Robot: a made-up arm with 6 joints.
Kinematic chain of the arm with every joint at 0, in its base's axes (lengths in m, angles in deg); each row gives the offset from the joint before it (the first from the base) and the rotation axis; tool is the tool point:
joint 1: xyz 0 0 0.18 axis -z
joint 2: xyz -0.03 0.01 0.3 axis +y
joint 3: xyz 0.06 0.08 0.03 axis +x
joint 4: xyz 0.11 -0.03 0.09 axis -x
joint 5: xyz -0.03 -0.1 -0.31 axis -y
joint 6: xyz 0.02 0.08 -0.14 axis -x
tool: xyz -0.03 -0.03 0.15
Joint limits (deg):
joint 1: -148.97..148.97
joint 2: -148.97..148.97
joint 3: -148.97..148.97
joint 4: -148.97..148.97
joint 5: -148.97..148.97
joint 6: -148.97..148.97
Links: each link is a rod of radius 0.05 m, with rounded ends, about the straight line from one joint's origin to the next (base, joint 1, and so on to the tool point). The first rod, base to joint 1, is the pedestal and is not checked.
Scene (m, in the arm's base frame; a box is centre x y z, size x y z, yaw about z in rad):
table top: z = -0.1
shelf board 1: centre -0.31 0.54 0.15 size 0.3 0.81 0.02 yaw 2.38
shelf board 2: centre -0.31 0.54 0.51 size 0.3 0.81 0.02 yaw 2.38
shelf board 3: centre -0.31 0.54 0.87 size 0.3 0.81 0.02 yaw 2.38
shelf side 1: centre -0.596 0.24 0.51 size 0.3 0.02 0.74 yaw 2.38
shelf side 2: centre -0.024 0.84 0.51 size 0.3 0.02 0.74 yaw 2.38
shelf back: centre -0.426 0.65 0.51 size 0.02 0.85 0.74 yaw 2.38
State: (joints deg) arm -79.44 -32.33 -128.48 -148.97 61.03 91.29
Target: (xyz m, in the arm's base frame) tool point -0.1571 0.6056 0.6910
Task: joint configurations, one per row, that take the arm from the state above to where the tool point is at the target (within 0.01 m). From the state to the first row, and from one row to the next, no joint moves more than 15 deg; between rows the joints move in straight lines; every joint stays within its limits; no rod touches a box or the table.
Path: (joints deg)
1: -88.21 -35.09 -129.48 -137.81 60.39 78.08
2: -96.97 -37.85 -130.48 -126.64 59.74 64.87
3: -105.74 -40.61 -131.47 -115.48 59.10 51.65
4: -114.51 -43.37 -132.47 -104.31 58.46 38.44
5: -100.49 -53.13 -131.85 -105.35 63.61 52.93
6: -86.47 -62.89 -131.22 -106.39 68.76 67.42
7: -72.45 -72.64 -130.60 -107.43 73.91 81.91
8: -58.43 -82.40 -129.97 -108.46 79.06 96.40
9: -53.82 -78.30 -123.72 -121.97 71.61 108.01
10: -49.22 -74.20 -117.47 -135.47 64.15 119.62
11: -44.62 -70.11 -111.21 -148.97 56.70 131.23

